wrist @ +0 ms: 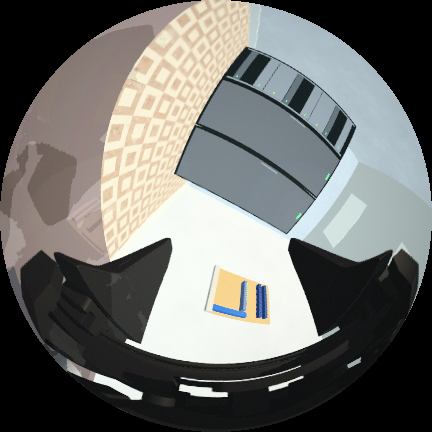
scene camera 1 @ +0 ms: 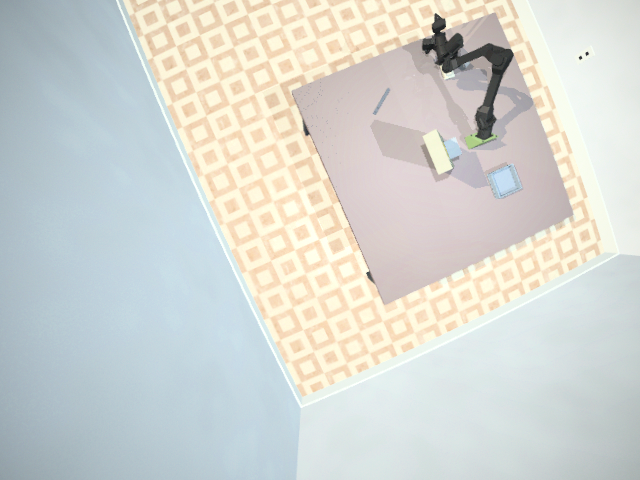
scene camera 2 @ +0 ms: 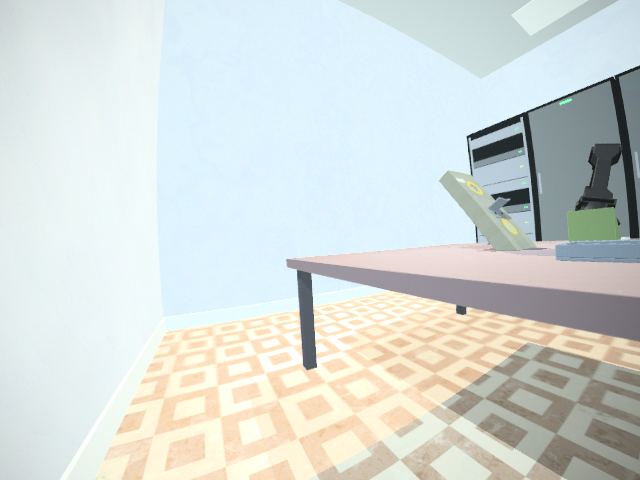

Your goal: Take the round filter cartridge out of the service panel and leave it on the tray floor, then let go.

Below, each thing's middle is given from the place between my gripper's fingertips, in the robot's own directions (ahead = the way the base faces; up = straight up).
Now: hand 100 mm past the square tray (scene camera 1: 504, 181), 920 mm to the right of it and 130 mm above it.
